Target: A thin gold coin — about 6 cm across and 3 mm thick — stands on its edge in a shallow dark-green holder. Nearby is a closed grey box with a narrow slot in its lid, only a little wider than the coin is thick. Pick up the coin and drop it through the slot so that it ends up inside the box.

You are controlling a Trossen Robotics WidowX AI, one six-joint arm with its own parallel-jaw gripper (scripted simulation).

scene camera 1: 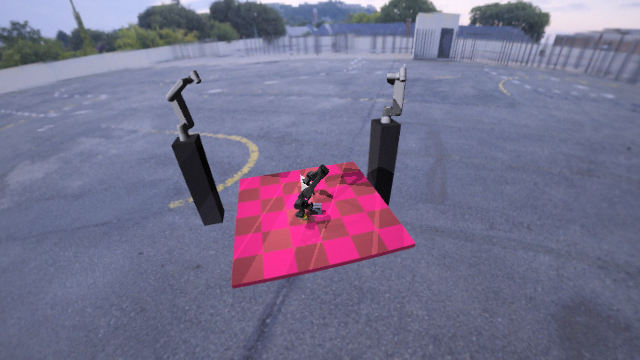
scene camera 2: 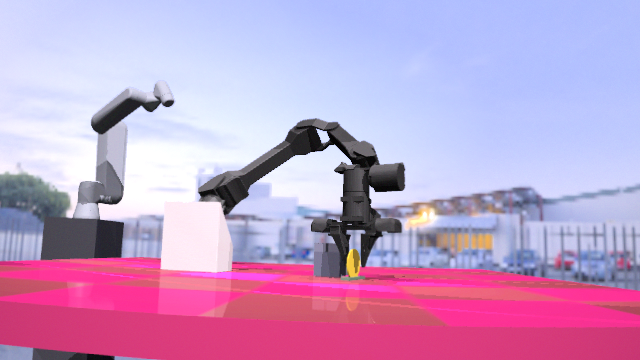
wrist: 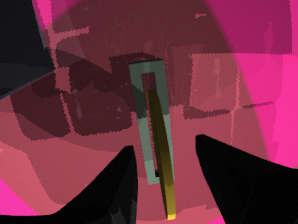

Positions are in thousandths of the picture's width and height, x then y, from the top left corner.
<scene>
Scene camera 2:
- my gripper: 554, 743
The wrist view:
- my gripper: 555, 663
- gold coin: 542, 663
</scene>
